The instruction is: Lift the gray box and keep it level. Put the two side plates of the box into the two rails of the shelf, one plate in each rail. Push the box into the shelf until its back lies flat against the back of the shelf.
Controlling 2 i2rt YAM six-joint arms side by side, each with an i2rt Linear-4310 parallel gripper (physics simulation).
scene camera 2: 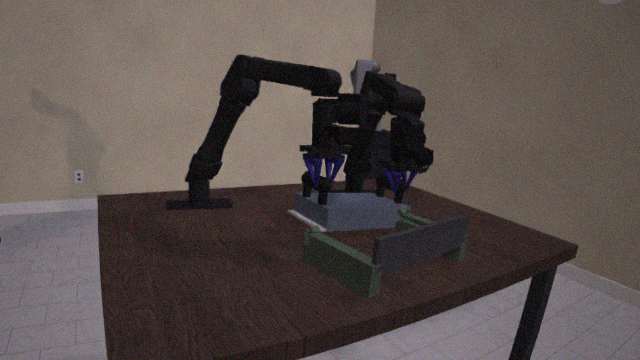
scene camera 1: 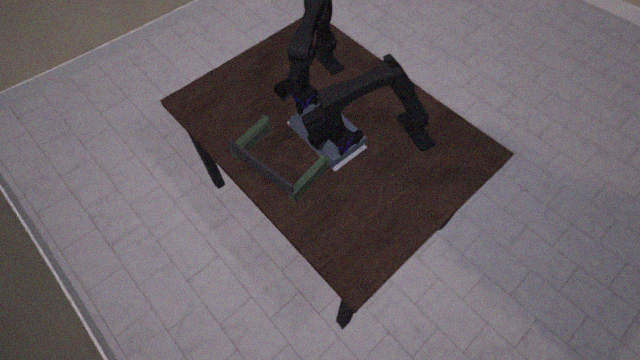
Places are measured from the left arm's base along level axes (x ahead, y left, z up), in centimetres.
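Pixels of known places: left gripper, fingertip midpoint: point(scene camera 2: 400, 190) point(scene camera 1: 343, 148); right gripper, fingertip midpoint: point(scene camera 2: 322, 186) point(scene camera 1: 301, 105); left arm's base at its link origin: point(scene camera 1: 415, 131); right arm's base at its link origin: point(scene camera 2: 199, 205) point(scene camera 1: 326, 59).
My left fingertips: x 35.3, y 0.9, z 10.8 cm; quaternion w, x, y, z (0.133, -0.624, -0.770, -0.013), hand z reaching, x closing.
Ahead of a thing's pixels: the offset from my left fingertips to its top centre. "spot": to the spot under its first point. Level surfaces: height alone.
The gray box @[dx -0.4, dy -13.3, dz +4.7 cm] point(scene camera 1: 329, 152) point(scene camera 2: 360, 212) looks about level, held in front of the shelf's open side; its height above the table is hard to tell. A white side plate point(scene camera 1: 350, 158) point(scene camera 2: 306, 220) shows along one end. The shelf has two green rails point(scene camera 1: 309, 178) point(scene camera 2: 342, 260) and a dark back @[spot: dx +29.5, dy -4.3, dz -0.1 cm] point(scene camera 1: 265, 169) point(scene camera 2: 422, 242). The box's front lies close to the rail ends; whether either plate touches a rail is unclear. My left gripper point(scene camera 1: 346, 149) point(scene camera 2: 390, 194) and my right gripper point(scene camera 1: 306, 105) point(scene camera 2: 315, 193) are shut on the box, near opposite ends.
The brown table @[dz -10.8 cm] point(scene camera 1: 390, 225) point(scene camera 2: 200, 280) carries both arm bases and the shelf. The shelf's back stands near the table's edge. In scene camera 1, my left arm crosses over the box and hides part of it.
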